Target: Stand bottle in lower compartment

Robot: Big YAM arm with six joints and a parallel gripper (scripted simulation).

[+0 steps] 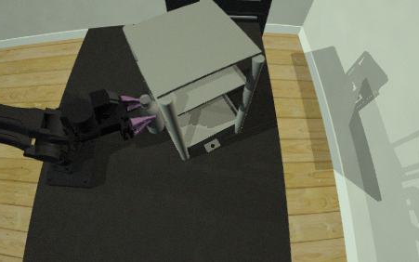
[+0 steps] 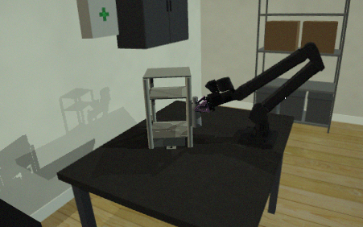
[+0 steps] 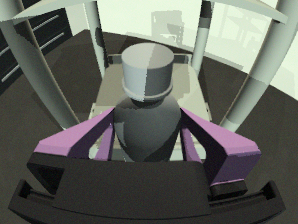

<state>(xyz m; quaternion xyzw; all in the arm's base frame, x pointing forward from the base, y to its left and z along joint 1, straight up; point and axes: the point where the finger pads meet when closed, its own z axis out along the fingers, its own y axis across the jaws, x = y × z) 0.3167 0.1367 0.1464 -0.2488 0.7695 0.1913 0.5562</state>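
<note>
Now: the shelving unit 110 mm ahead of my hand, 80 mm to the left of it and 10 mm above it. Also, from my hand: grey bottle (right at my hand).
</note>
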